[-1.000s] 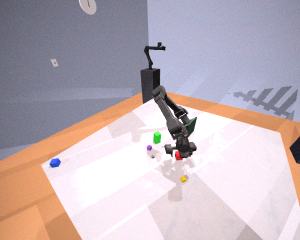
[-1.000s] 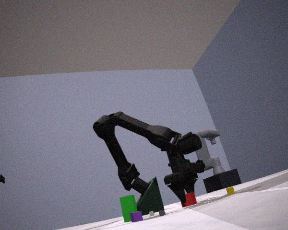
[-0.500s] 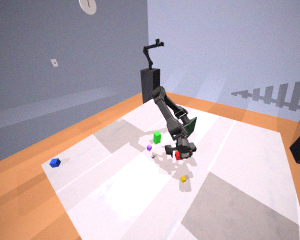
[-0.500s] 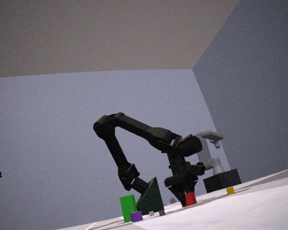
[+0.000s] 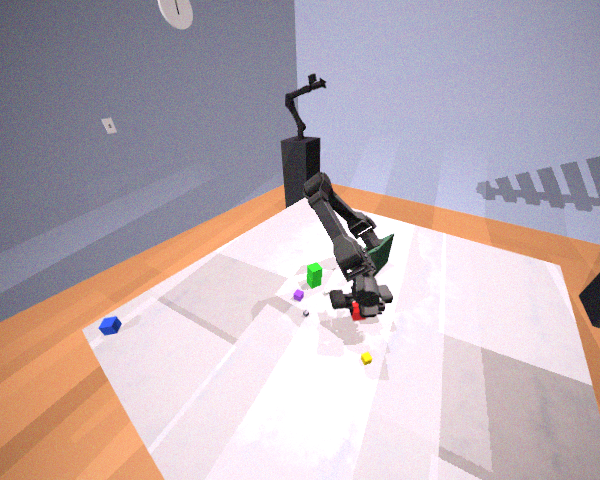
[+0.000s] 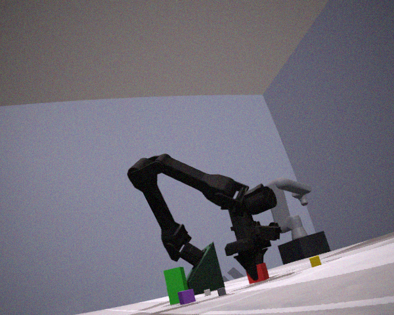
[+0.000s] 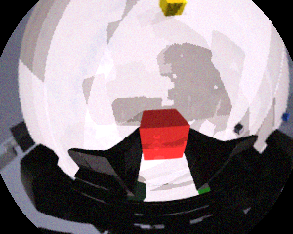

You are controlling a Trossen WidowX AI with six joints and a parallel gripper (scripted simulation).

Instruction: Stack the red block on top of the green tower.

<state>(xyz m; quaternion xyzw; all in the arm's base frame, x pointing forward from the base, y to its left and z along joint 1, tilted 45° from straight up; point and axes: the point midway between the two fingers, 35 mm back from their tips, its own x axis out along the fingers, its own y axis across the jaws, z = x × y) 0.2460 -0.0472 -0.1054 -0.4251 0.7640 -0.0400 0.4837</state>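
Right now the green block is 60 mm behind my gripper tip, 200 mm to the right of it and 60 mm above it. From my gripper tip the other things lie so: tiny grey cube (90 mm ahead, 150 mm to the right); then red block (10 mm above); then yellow cube (130 mm ahead, 80 mm to the left).
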